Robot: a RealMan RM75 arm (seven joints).
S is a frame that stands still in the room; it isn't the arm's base.
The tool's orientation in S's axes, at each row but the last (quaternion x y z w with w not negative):
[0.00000 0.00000 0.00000 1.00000]
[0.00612 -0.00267 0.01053 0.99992]
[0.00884 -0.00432 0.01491 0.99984]
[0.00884 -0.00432 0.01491 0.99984]
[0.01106 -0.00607 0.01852 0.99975]
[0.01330 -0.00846 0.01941 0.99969]
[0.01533 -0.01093 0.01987 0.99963]
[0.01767 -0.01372 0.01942 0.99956]
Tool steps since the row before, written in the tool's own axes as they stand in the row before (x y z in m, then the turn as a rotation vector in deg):
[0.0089 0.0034 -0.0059 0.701 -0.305 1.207]
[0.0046 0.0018 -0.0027 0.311 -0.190 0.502]
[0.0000 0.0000 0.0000 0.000 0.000 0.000]
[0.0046 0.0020 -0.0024 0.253 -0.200 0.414]
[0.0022 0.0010 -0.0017 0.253 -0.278 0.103]
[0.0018 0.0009 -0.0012 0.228 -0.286 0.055]
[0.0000 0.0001 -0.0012 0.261 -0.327 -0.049]
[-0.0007 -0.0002 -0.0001 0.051 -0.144 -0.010]
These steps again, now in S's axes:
[0.0089 0.0034 -0.0059 0.701 -0.305 1.207]
[0.0046 0.0019 -0.0027 0.312 -0.190 0.501]
[0.0000 0.0000 0.0000 0.000 0.000 0.000]
[0.0046 0.0022 -0.0023 0.255 -0.200 0.413]
[0.0022 0.0011 -0.0016 0.262 -0.271 0.100]
[0.0018 0.0010 -0.0011 0.238 -0.278 0.051]
[0.0000 0.0001 -0.0012 0.275 -0.315 -0.053]
[-0.0007 -0.0002 -0.0001 0.057 -0.141 -0.014]

